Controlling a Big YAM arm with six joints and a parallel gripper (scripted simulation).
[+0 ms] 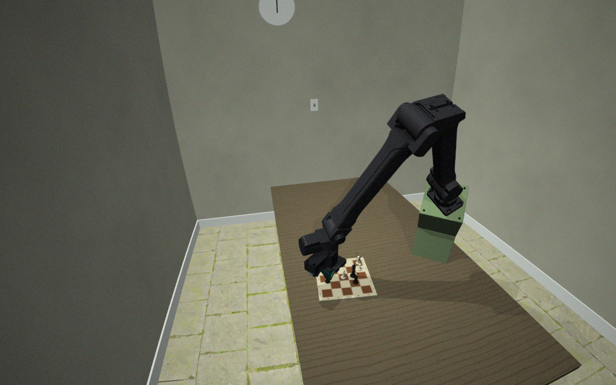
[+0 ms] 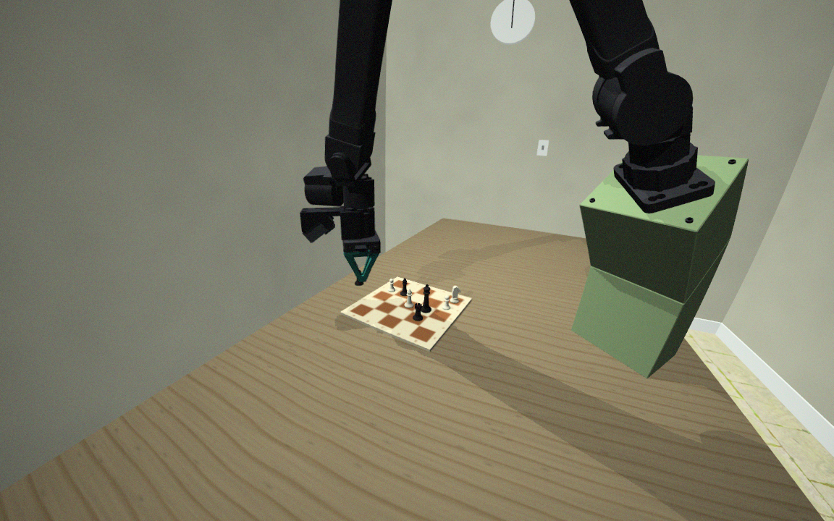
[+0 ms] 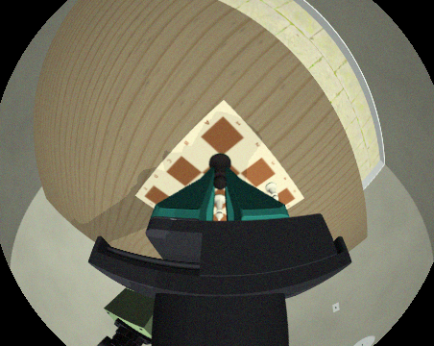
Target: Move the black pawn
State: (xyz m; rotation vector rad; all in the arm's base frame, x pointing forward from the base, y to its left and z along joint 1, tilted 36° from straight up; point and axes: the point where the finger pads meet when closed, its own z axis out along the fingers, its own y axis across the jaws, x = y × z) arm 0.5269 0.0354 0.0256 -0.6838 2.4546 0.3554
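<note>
Now: the white chess piece 8 cm behind my hand, 6 cm to the right of it and 6 cm below it. From my hand the other things lie so: black pawn: 1 cm ahead; then chessboard: 8 cm below, 8 cm behind, 6 cm to the right.
</note>
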